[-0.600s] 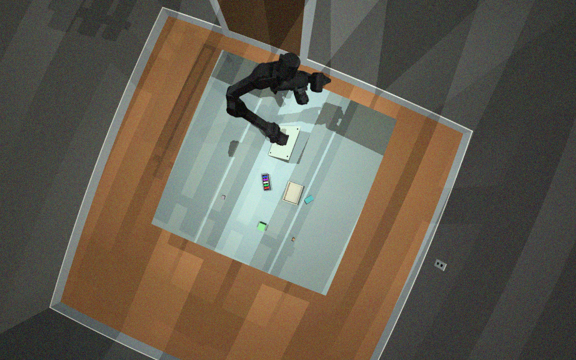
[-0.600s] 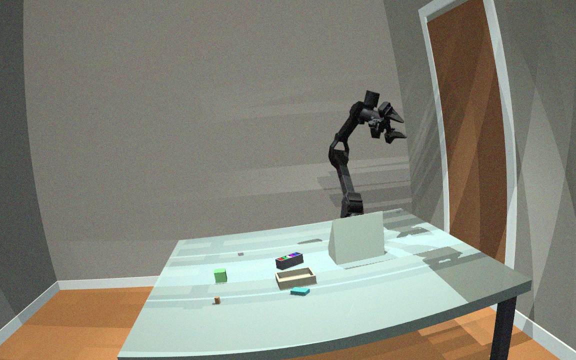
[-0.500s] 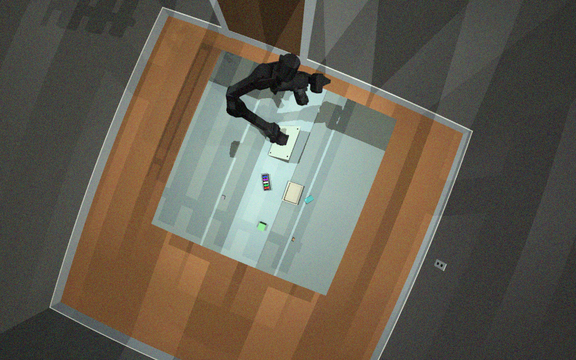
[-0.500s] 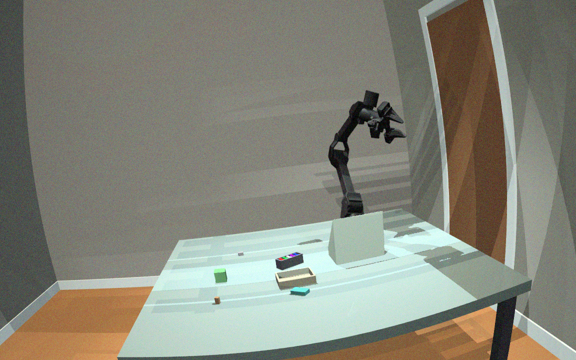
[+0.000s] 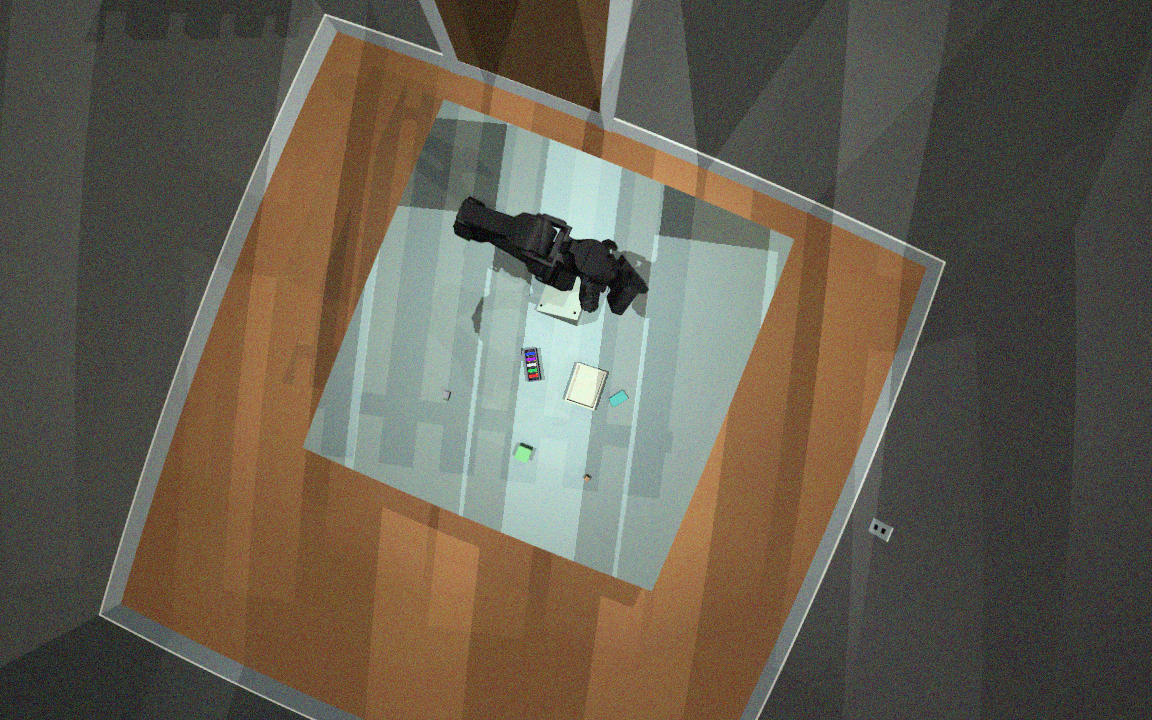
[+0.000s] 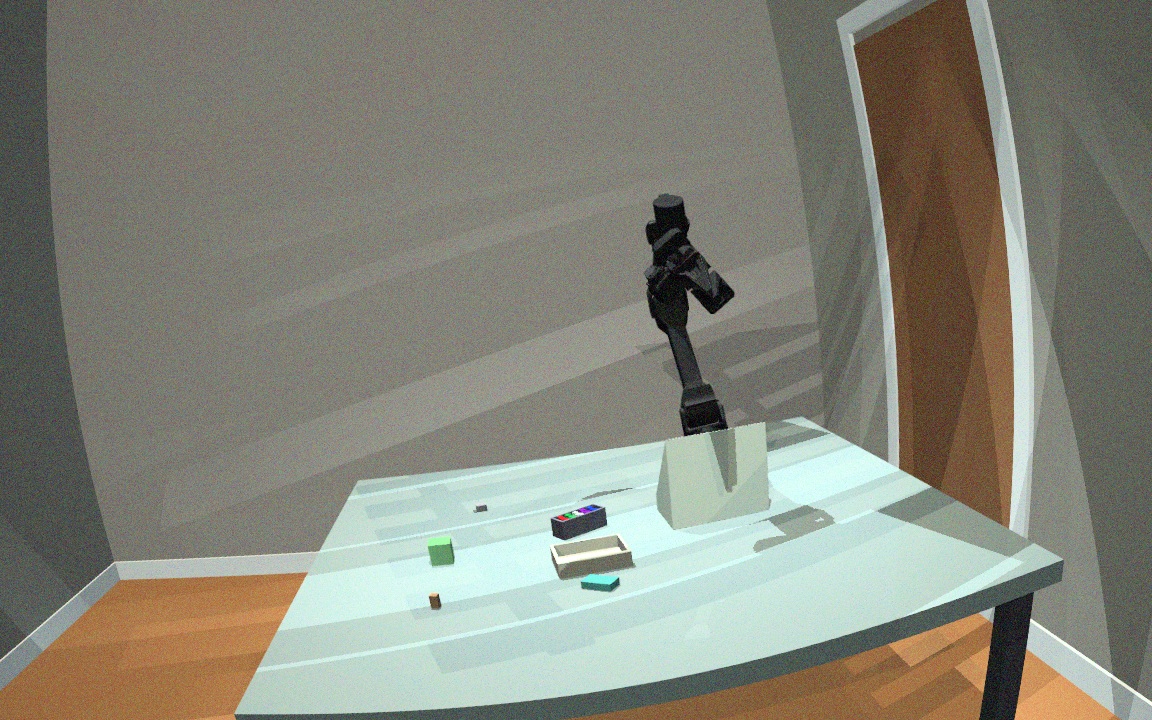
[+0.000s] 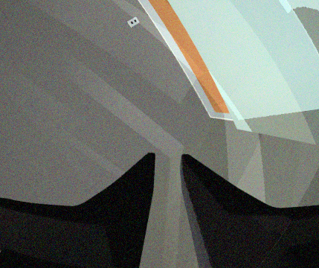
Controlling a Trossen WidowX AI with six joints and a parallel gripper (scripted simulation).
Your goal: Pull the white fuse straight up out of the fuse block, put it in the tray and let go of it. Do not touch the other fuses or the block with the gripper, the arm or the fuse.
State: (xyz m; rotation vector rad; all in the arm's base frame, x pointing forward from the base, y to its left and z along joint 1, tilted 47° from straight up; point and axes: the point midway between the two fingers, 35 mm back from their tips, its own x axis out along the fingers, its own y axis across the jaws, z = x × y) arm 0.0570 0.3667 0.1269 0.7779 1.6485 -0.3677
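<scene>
My gripper tip is now 24 cm short of the white fuse, 23 cm to the left of it and 43 cm above it. Round my gripper tip: teal block 27 cm ahead, 8 cm to the left, 45 cm below; blue fuse 21 cm ahead, 24 cm to the right, 43 cm below; beige tray 26 cm ahead, 4 cm to the right, 45 cm below.
</scene>
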